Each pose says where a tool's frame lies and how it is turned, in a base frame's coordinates. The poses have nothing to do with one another.
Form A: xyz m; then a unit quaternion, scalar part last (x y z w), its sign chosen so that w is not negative.
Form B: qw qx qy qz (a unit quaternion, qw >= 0); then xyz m. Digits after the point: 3 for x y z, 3 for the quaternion.
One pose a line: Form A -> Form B
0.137 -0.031 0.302 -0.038 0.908 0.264 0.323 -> 0.323 -0.038 0.908 0.264 0.137 -0.031 0.302
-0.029 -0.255 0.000 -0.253 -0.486 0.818 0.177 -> 0.177 -0.253 -0.486 0.818 -0.029 -0.255 0.000
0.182 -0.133 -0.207 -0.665 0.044 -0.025 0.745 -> 0.745 -0.665 0.044 -0.025 0.182 -0.133 -0.207
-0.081 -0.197 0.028 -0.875 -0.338 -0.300 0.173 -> 0.173 -0.875 -0.338 -0.300 -0.081 -0.197 0.028
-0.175 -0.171 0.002 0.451 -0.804 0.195 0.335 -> 0.335 0.451 -0.804 0.195 -0.175 -0.171 0.002
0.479 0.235 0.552 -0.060 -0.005 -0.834 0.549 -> 0.549 -0.060 -0.005 -0.834 0.479 0.235 0.552
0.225 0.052 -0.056 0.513 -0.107 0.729 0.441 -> 0.441 0.513 -0.107 0.729 0.225 0.052 -0.056
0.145 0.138 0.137 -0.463 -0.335 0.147 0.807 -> 0.807 -0.463 -0.335 0.147 0.145 0.138 0.137
